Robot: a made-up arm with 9 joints. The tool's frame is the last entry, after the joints.
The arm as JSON. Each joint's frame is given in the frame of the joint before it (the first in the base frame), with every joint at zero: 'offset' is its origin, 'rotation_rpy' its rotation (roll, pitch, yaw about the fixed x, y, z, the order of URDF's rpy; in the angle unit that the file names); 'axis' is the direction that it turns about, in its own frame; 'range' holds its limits. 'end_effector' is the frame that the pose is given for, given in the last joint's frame.
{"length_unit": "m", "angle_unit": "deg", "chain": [
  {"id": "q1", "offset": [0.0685, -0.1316, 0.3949], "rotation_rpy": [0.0, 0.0, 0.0], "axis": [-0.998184, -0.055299, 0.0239], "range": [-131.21, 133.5]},
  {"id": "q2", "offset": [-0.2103, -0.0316, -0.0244], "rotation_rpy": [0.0, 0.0, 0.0], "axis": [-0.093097, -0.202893, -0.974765], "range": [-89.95, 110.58]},
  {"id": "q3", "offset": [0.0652, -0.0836, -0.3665], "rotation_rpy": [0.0, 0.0, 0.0], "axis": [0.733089, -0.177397, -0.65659], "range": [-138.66, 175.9]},
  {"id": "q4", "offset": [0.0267, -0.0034, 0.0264], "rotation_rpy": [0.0, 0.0, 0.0], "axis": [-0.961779, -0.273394, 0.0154], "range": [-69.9, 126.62]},
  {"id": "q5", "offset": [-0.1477, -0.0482, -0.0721], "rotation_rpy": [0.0, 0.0, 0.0], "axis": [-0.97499, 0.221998, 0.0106], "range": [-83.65, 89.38]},
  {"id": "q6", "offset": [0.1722, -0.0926, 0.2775], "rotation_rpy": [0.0, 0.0, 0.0], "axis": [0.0, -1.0, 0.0], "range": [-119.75, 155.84]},
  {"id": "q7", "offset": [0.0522, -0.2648, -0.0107], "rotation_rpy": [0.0, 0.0, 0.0], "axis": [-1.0, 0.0, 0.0], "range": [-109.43, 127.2]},
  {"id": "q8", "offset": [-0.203, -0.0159, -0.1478], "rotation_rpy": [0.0, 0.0, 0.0], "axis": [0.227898, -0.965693, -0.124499], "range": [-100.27, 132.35]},
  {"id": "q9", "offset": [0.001, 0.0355, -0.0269], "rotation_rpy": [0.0, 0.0, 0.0], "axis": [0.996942, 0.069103, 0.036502], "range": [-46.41, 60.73]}
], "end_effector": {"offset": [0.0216, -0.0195, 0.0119], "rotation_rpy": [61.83, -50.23, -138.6]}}
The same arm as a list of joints. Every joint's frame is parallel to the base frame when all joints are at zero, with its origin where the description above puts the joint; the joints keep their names.
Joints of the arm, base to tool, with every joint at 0 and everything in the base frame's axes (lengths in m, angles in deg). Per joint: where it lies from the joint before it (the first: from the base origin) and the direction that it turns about. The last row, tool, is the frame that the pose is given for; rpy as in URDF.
q1: offset 0.0685 -0.1316 0.3949 axis -0.998184 -0.055299 0.0239
q2: offset -0.2103 -0.0316 -0.0244 axis -0.093097 -0.202893 -0.974765
q3: offset 0.0652 -0.0836 -0.3665 axis 0.733089 -0.177397 -0.65659
q4: offset 0.0267 -0.0034 0.0264 axis -0.961779 -0.273394 0.0154
q5: offset -0.1477 -0.0482 -0.0721 axis -0.97499 0.221998 0.0106
q6: offset 0.1722 -0.0926 0.2775 axis -y
q7: offset 0.0522 -0.2648 -0.0107 axis -x
q8: offset -0.203 -0.0159 -0.1478 axis 0.227898 -0.965693 -0.124499
q9: offset 0.001 0.0355 -0.0269 axis 0.996942 0.069103 0.036502
tool: offset 0.0216 -0.0195 0.0119 rpy 61.83 -50.23 -138.6
Joint limits (deg, base to tool): -131.21..133.5 -89.95..110.58 -138.66..175.9 -69.9..126.62 -83.65..89.38 -119.75..155.84 -109.43..127.2 -100.27..132.35 -46.41..60.73

